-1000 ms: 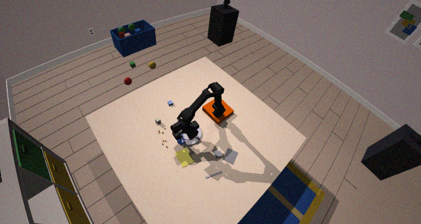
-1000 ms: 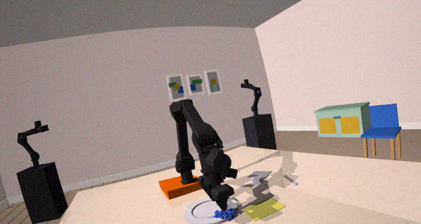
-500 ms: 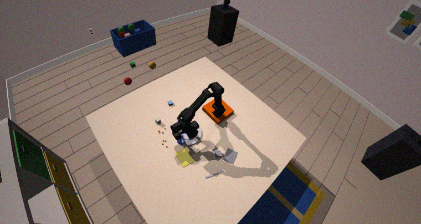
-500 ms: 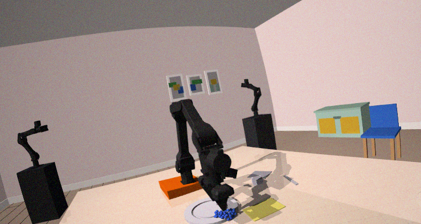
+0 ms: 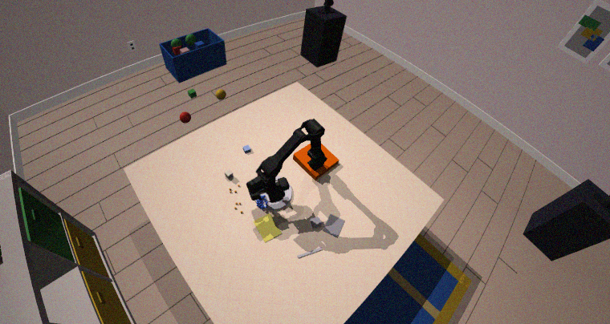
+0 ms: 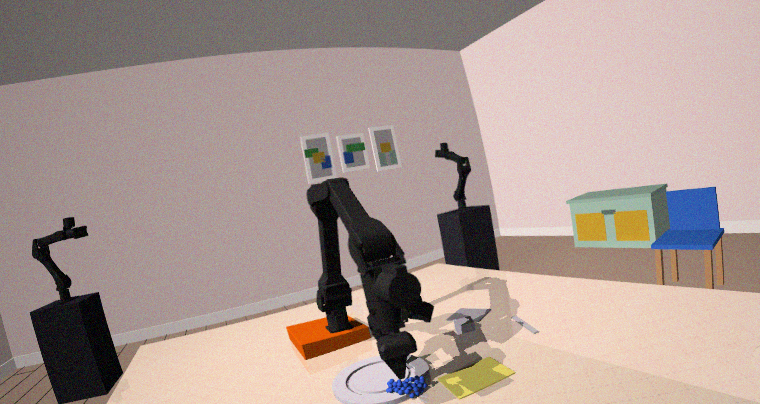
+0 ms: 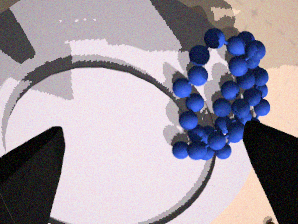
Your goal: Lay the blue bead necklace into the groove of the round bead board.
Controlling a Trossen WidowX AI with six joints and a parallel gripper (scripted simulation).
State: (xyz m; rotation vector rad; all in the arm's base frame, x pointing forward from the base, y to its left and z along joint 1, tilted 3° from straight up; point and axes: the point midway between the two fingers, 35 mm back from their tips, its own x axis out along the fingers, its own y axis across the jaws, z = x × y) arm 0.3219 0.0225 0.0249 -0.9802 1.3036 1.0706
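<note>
Now: gripper tip 4 cm past the round bead board, 3 cm to the left of it and 3 cm above it. Round my gripper tip: yellow sheet (12 cm to the left, 9 cm ahead, 4 cm below); small grey block (24 cm to the left, 11 cm behind, 2 cm below); pale cube (24 cm to the right, 10 cm ahead, 2 cm below).
</note>
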